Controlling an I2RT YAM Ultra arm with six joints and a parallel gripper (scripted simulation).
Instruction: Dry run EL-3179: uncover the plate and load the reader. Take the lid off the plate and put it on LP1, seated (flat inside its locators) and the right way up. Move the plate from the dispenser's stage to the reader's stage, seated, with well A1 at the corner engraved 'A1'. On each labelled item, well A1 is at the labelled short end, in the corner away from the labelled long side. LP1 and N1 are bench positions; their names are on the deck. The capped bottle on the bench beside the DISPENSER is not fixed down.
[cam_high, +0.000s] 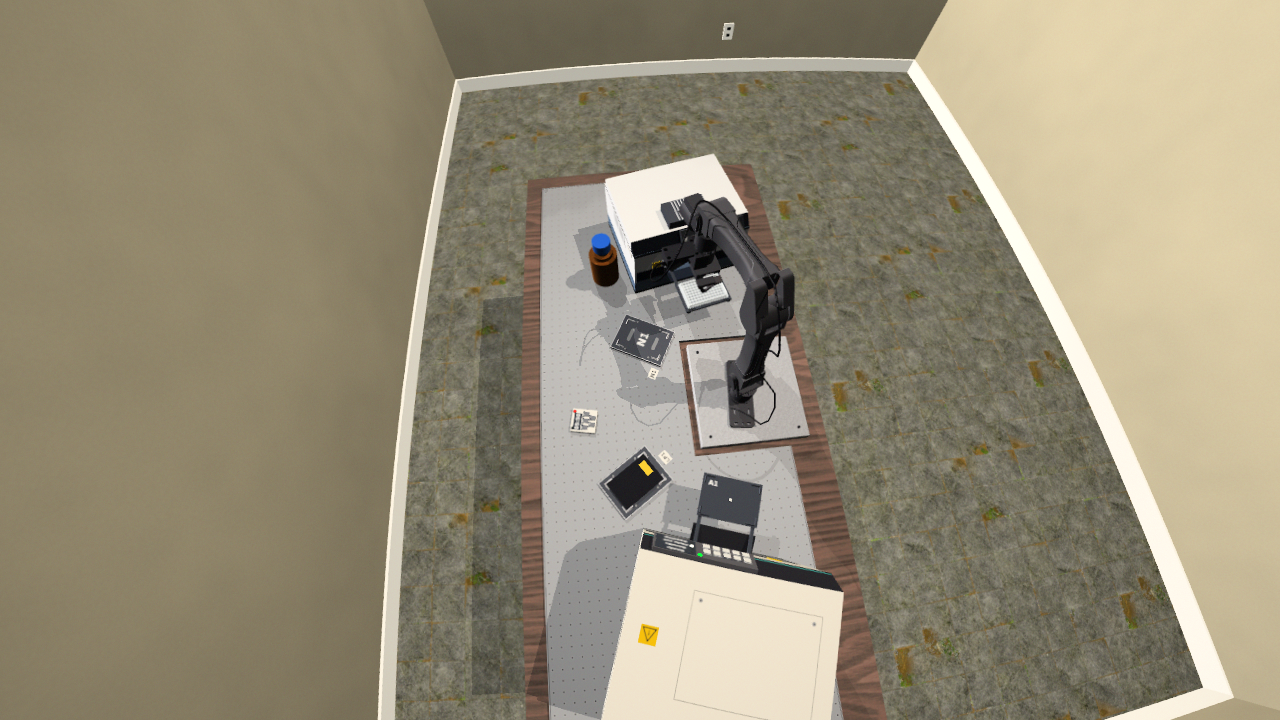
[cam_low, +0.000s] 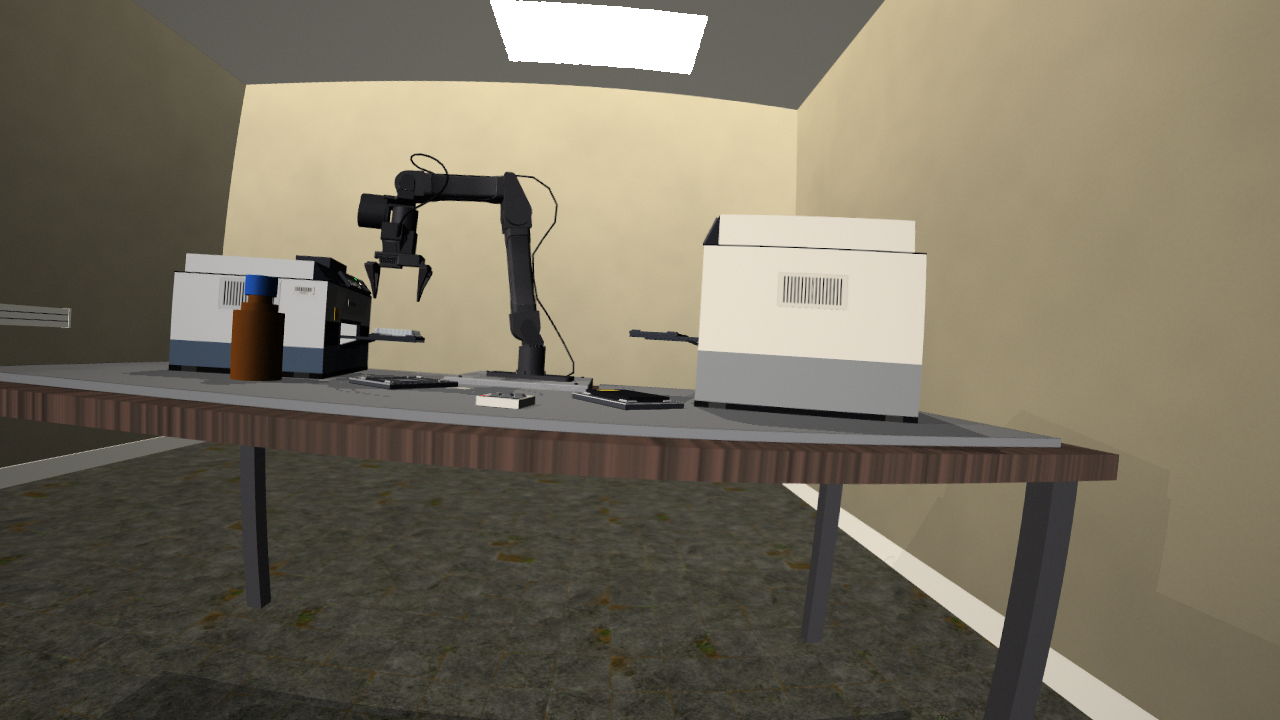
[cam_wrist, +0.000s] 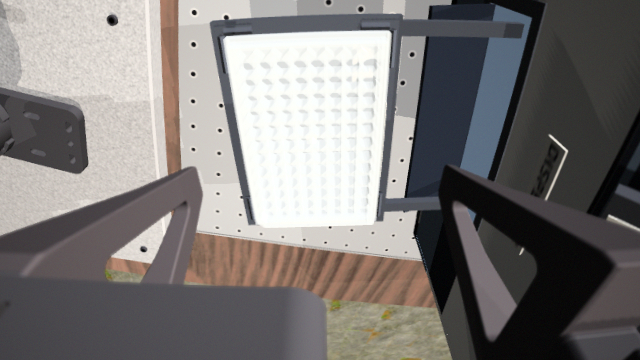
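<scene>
Right now my hand is 30 mm past the clear well plate and 80 mm above it. From my hand the other things lie so: LP1 tag: 80 mm ahead, 470 mm to the left, 180 mm below; then lid: 160 mm ahead, 540 mm to the left, 160 mm below; then capped brown bottle: 280 mm ahead, 120 mm to the right, 70 mm below.
</scene>
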